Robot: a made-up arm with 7 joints. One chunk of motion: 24 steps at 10 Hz.
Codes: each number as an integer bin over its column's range. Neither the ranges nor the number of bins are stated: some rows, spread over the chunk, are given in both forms.
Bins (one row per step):
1: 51 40 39 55 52 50
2: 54 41 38 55 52 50
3: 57 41 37 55 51 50
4: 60 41 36 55 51 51
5: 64 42 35 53 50 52
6: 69 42 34 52 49 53
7: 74 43 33 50 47 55
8: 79 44 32 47 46 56
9: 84 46 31 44 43 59
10: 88 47 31 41 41 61
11: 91 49 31 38 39 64
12: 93 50 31 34 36 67
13: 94 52 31 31 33 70
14: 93 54 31 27 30 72
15: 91 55 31 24 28 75
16: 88 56 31 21 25 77
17: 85 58 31 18 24 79
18: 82 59 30 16 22 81
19: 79 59 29 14 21 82
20: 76 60 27 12 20 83
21: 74 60 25 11 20 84
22: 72 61 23 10 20 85
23: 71 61 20 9 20 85
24: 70 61 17 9 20 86
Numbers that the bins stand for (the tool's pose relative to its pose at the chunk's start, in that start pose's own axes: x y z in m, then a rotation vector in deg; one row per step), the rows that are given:
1: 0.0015 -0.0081 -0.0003 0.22 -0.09 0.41
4: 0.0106 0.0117 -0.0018 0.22 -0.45 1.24
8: 0.0298 0.0711 -0.0038 -12.46 -2.27 5.38
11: 0.0419 0.1701 -0.0043 -26.74 -4.82 12.01
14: 0.0439 0.2691 -0.0043 -44.18 -8.09 18.64
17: 0.0359 0.3483 -0.0043 -58.45 -10.27 24.43
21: 0.0247 0.3879 -0.0074 -69.56 -11.73 28.58
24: 0.0207 0.4077 -0.0114 -72.73 -11.73 30.23
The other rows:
2: 0.0045 0.0117 -0.0008 0.22 -0.09 0.41
3: 0.0076 0.0117 -0.0013 0.22 -0.45 0.41
5: 0.0146 0.0315 -0.0023 -2.95 -0.82 2.07
6: 0.0197 0.0315 -0.0028 -4.54 -1.18 2.90
7: 0.0247 0.0513 -0.0033 -7.71 -1.91 4.56
9: 0.0348 0.1107 -0.0043 -17.22 -3.36 7.87
10: 0.0389 0.1305 -0.0043 -21.98 -4.09 9.53
12: 0.0439 0.1899 -0.0043 -33.08 -5.91 14.49
13: 0.0449 0.2295 -0.0043 -37.84 -7.00 16.98
15: 0.0419 0.2889 -0.0043 -48.94 -8.82 21.12
16: 0.0389 0.3087 -0.0043 -53.70 -9.91 22.78
18: 0.0328 0.3681 -0.0048 -61.63 -11.00 26.09
19: 0.0298 0.3681 -0.0054 -64.80 -11.36 26.92
20: 0.0268 0.3879 -0.0064 -67.97 -11.73 27.75
22: 0.0227 0.4077 -0.0084 -71.14 -11.73 29.40
23: 0.0217 0.4077 -0.0099 -72.73 -11.73 29.40

